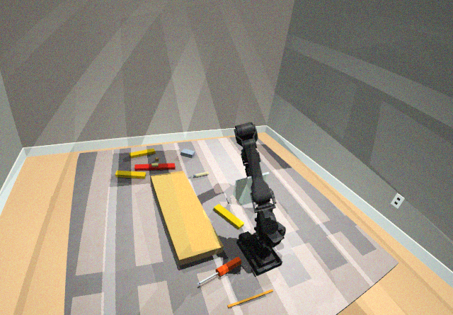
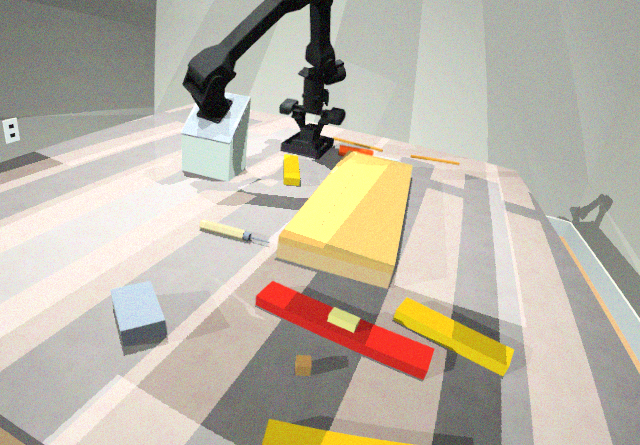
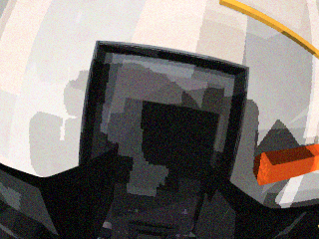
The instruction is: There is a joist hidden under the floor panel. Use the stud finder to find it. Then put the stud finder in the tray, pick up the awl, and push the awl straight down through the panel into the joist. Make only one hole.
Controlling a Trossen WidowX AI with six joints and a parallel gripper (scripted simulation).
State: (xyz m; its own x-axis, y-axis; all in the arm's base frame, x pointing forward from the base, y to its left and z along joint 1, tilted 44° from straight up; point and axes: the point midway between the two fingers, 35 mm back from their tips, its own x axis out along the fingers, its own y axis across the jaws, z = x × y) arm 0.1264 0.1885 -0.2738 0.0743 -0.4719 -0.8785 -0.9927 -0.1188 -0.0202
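Now: the black tray 2 cm below my gripper tip and 1 cm to the right of it. The rest, counted from my gripper tip: stud finder: 2 cm to the right, 2 cm above; awl: 57 cm to the right, 10 cm ahead, 3 cm below; red level: 69 cm to the right, 32 cm ahead, 2 cm below.
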